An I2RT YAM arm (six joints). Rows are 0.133 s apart.
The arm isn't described. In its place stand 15 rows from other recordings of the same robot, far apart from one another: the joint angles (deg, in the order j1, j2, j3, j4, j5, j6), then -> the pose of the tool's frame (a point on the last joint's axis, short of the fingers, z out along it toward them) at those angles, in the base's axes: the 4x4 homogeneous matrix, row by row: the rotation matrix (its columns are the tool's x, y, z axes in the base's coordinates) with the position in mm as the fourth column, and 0 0 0 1 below.
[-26.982 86.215 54.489 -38.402 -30.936 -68.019] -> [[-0.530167, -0.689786, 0.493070, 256.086], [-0.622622, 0.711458, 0.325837, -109.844], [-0.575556, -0.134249, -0.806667, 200.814], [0, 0, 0, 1]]
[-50.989 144.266 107.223 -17.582 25.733 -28.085] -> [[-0.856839, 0.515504, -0.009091, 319.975], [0.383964, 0.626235, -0.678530, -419.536], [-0.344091, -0.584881, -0.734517, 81.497], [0, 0, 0, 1]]
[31.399 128.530 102.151 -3.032 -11.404 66.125] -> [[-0.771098, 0.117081, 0.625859, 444.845], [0.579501, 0.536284, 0.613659, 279.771], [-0.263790, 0.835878, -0.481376, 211.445], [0, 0, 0, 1]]
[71.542 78.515 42.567 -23.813 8.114 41.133] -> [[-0.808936, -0.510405, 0.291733, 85.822], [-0.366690, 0.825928, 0.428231, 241.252], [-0.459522, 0.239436, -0.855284, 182.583], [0, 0, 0, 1]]
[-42.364 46.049 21.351 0.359 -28.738 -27.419] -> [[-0.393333, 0.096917, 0.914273, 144.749], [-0.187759, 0.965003, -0.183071, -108.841], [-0.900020, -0.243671, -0.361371, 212.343], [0, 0, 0, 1]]
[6.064 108.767 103.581 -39.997 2.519 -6.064] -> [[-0.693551, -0.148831, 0.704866, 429.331], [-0.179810, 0.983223, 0.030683, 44.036], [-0.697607, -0.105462, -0.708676, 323.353], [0, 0, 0, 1]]
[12.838 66.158 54.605 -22.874 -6.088 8.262] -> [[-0.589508, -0.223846, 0.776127, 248.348], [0.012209, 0.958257, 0.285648, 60.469], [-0.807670, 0.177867, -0.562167, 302.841], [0, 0, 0, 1]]
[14.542 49.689 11.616 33.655 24.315 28.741] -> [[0.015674, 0.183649, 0.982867, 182.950], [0.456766, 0.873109, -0.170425, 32.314], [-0.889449, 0.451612, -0.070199, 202.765], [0, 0, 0, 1]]
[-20.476 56.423 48.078 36.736 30.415 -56.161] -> [[-0.349075, 0.770318, 0.533627, 197.184], [-0.634260, 0.224972, -0.739663, -92.868], [-0.689827, -0.596656, 0.410050, 407.041], [0, 0, 0, 1]]
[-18.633 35.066 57.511 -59.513 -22.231 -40.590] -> [[-0.440043, -0.364266, 0.820776, 92.230], [-0.487219, 0.864642, 0.122522, -16.884], [-0.754308, -0.345983, -0.557957, 349.702], [0, 0, 0, 1]]
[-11.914 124.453 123.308 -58.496 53.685 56.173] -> [[-0.037415, 0.991257, 0.126526, 447.651], [0.510699, 0.127798, -0.850208, -123.766], [-0.858945, 0.032806, -0.511016, 304.241], [0, 0, 0, 1]]
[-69.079 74.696 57.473 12.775 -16.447 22.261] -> [[0.275560, 0.746292, 0.605901, 120.080], [0.296662, 0.533516, -0.792056, -285.885], [-0.914362, 0.398007, -0.074381, 344.520], [0, 0, 0, 1]]
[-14.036 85.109 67.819 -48.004 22.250 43.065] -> [[-0.385775, 0.877969, 0.283457, 281.907], [0.747876, 0.477502, -0.461165, -84.370], [-0.540240, 0.034085, -0.840821, 263.854], [0, 0, 0, 1]]
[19.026 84.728 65.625 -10.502 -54.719 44.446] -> [[-0.935115, -0.286416, 0.208629, 301.650], [0.105358, 0.337407, 0.935444, 134.761], [-0.338319, 0.896729, -0.285338, 306.185], [0, 0, 0, 1]]
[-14.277 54.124 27.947 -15.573 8.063 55.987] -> [[-0.074519, 0.728222, 0.681278, 185.936], [0.865835, 0.386192, -0.318096, -52.467], [-0.494749, 0.566170, -0.659299, 200.437], [0, 0, 0, 1]]
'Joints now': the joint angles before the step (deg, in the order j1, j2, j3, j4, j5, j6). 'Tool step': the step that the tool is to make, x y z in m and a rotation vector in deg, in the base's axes. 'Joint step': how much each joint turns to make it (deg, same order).
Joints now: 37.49 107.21 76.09 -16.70 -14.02 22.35
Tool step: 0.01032 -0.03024 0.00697 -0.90 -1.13 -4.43
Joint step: -4.21 -2.53 -1.68 -0.64 1.17 -0.80
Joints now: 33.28 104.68 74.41 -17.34 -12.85 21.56
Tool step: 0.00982 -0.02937 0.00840 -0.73 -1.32 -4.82
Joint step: -4.23 -2.21 -0.96 -0.60 1.36 -0.46
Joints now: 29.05 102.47 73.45 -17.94 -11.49 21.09
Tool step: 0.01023 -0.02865 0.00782 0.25 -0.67 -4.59
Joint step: -4.39 -1.51 -0.22 -0.56 0.20 0.09
